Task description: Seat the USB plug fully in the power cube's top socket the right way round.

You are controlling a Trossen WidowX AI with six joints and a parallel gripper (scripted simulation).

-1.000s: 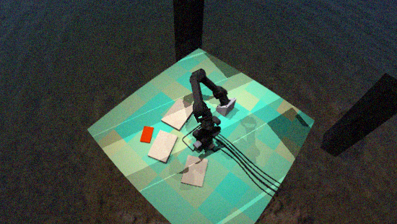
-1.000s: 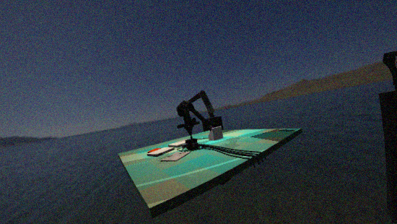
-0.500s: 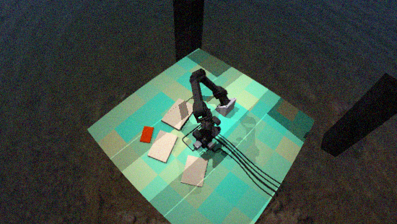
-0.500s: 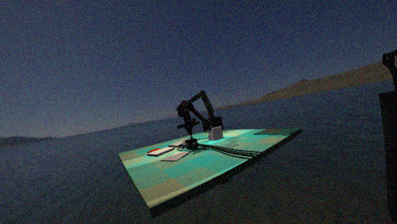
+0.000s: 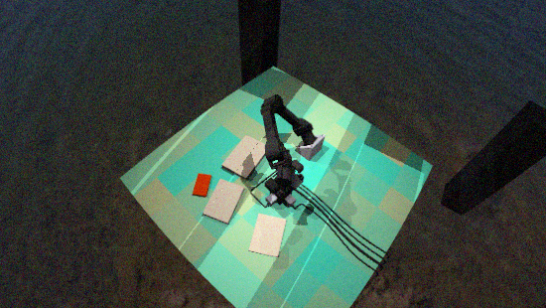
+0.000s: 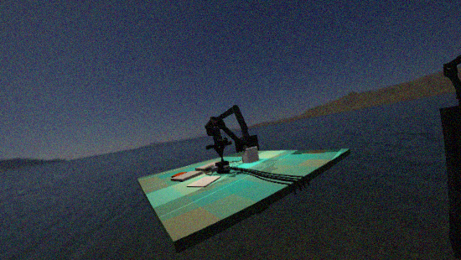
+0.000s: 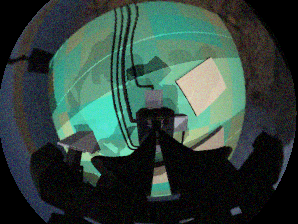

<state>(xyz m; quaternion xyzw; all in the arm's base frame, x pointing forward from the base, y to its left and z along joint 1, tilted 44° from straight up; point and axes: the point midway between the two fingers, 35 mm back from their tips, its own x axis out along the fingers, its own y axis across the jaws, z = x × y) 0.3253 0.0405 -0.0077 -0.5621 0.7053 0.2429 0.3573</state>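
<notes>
The USB plug lies 20 mm below my gripper tip and 10 mm to the left of it. From my gripper tip the other things lie so: red flat block (370 mm to the right, 190 mm ahead, 110 mm below).
</notes>
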